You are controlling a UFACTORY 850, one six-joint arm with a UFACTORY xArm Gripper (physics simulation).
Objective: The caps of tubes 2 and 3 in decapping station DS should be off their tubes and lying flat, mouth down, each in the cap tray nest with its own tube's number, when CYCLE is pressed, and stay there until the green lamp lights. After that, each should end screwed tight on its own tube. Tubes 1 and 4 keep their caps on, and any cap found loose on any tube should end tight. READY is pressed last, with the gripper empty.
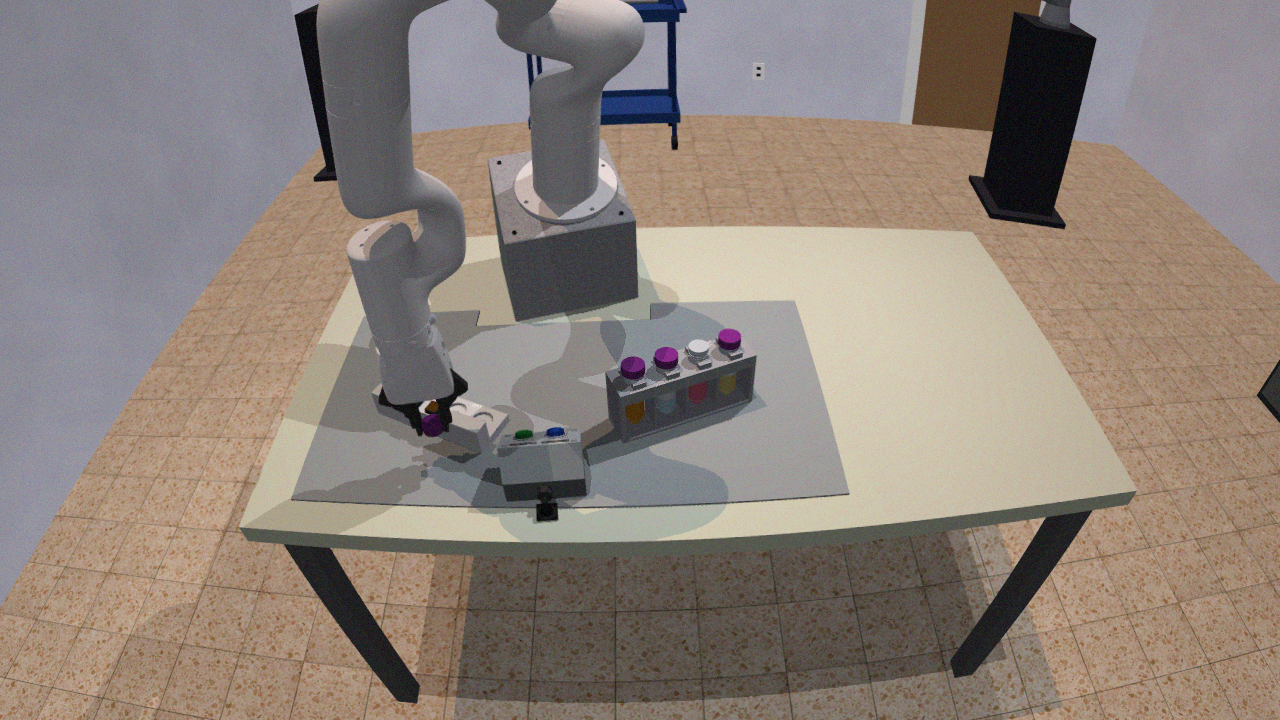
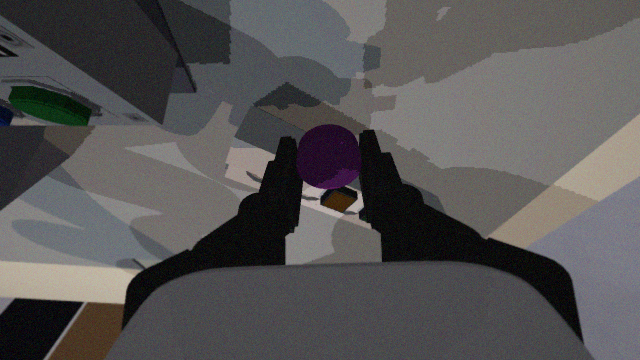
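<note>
My gripper point(image 1: 432, 427) point(image 2: 328, 155) is shut on a purple cap point(image 1: 433, 423) point(image 2: 328, 157). Which way the cap's mouth faces cannot be told. It is held above the white cap tray point(image 1: 467, 419) point(image 2: 242, 162), whose nests are partly hidden by the fingers; nest numbers are not readable. Decapping station DS point(image 1: 682, 395) holds tubes. A purple cap point(image 1: 632, 367), another purple cap point(image 1: 665, 358) and a third point(image 1: 729, 339) sit on top. A white top point(image 1: 698, 349) stands between the last two; whether it is a cap or a bare tube mouth is unclear.
The control box point(image 1: 542, 467) point(image 2: 110, 45) stands right beside the tray, with a green button point(image 1: 523, 434) point(image 2: 50, 106) and a blue button point(image 1: 555, 431) point(image 2: 5, 116). A small orange-topped dark block point(image 2: 339, 200) is at the tray. A black fixture point(image 1: 546, 512) stands at the box's front.
</note>
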